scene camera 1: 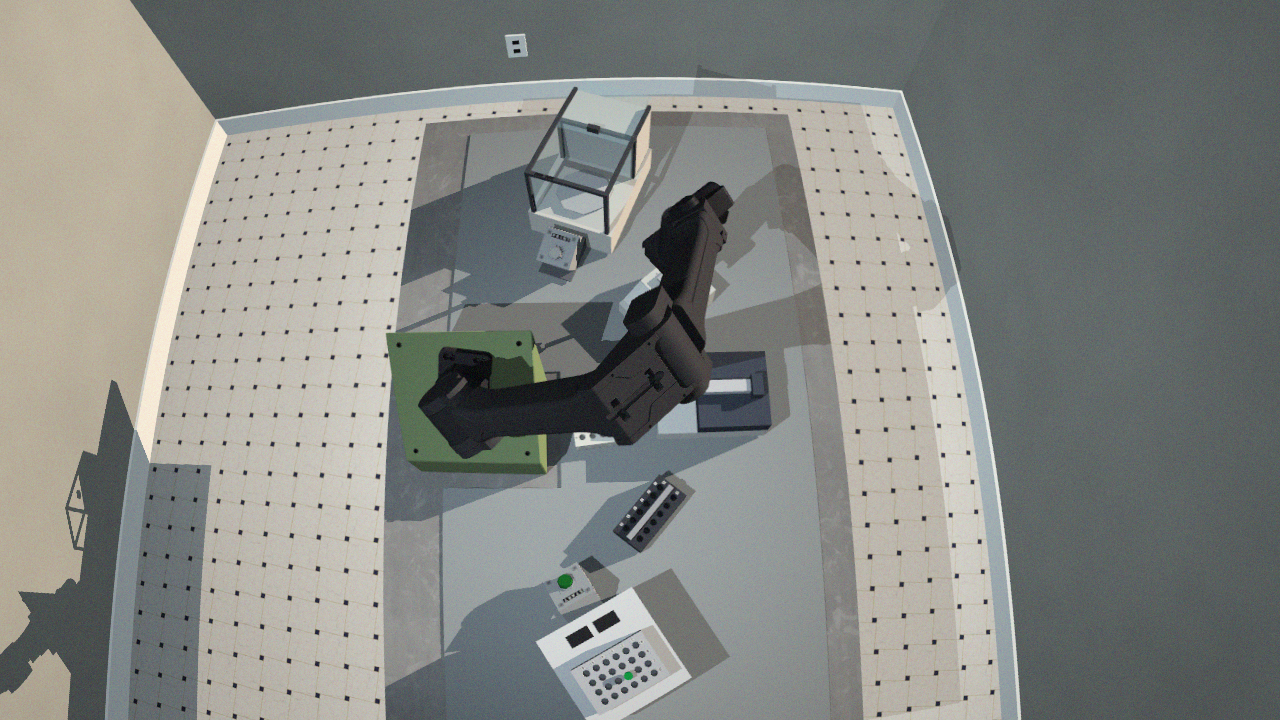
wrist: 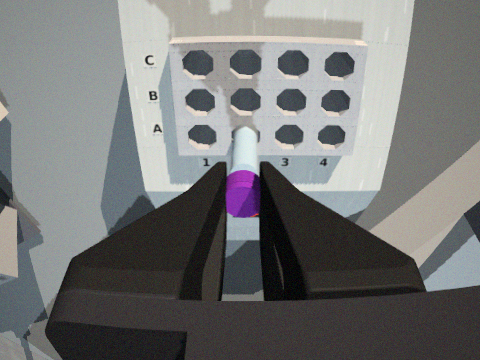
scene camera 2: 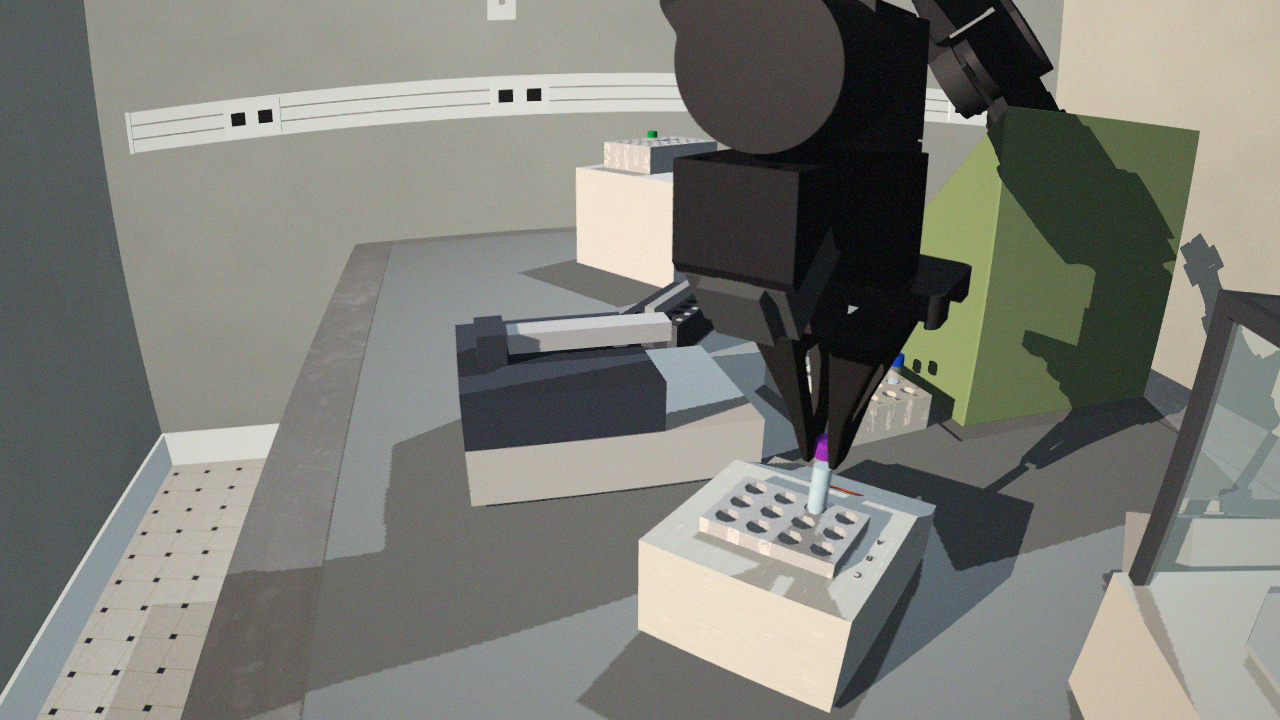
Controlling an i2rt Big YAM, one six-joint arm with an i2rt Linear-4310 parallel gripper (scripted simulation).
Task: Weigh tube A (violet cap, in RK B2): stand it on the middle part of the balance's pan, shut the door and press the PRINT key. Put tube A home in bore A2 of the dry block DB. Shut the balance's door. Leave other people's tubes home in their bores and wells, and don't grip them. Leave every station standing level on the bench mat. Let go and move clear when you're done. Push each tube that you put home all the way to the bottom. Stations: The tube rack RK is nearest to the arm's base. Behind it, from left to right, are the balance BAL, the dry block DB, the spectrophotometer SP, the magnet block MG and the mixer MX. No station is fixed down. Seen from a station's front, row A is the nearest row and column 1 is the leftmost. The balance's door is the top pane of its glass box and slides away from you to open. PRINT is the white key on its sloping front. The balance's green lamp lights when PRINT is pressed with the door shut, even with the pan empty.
Labels:
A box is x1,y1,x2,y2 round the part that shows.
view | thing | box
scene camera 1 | magnet block MG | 613,475,685,552
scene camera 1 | spectrophotometer SP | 657,351,771,438
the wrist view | gripper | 45,161,479,359
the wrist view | dry block DB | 118,0,413,239
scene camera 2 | gripper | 756,136,971,469
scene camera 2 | dry block DB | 638,457,935,711
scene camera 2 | magnet block MG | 621,280,713,349
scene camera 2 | tube rack RK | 764,352,931,445

